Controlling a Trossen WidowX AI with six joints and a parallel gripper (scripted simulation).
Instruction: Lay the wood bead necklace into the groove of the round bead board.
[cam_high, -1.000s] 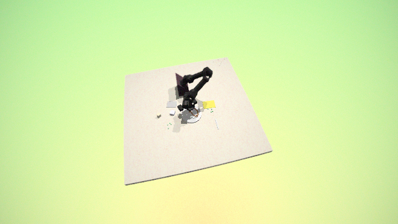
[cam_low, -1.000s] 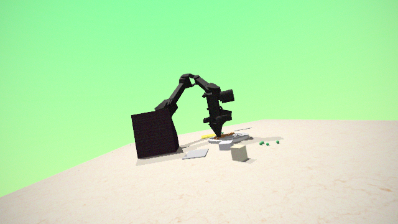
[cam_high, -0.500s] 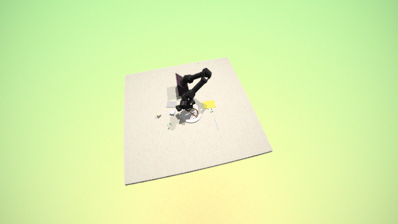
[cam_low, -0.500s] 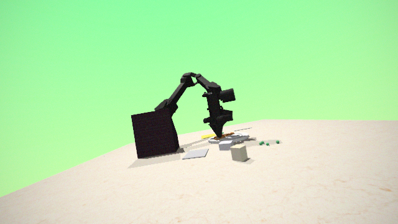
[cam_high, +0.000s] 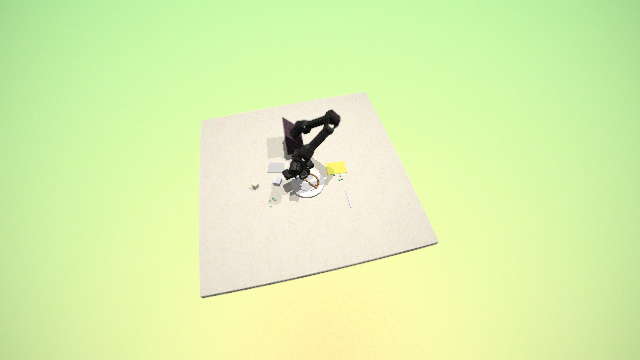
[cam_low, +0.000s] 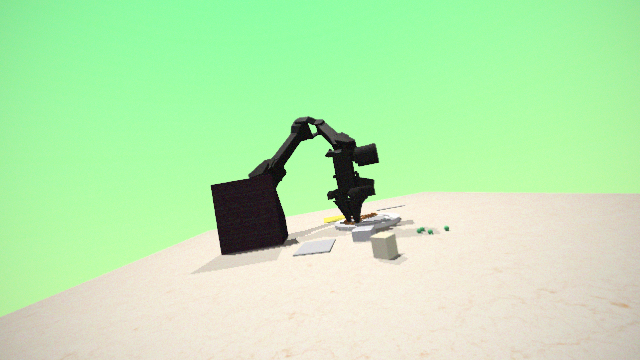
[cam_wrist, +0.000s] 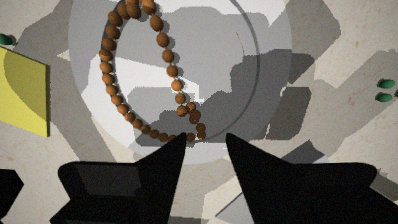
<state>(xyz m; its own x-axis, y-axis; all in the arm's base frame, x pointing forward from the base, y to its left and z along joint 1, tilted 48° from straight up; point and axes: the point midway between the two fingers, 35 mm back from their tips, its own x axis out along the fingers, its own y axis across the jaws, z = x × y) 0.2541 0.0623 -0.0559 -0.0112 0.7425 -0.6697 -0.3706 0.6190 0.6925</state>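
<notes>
My gripper tip is now 5 cm short of the round white bead board, 5 cm to the right of it and 1 cm above it. The rest, counted from my gripper tip: cream cube 1 cm ahead, 27 cm to the right; then yellow card 4 cm behind, 24 cm to the left, 2 cm below; then grey flat plate 11 cm behind, 14 cm to the right, 2 cm below.
</notes>
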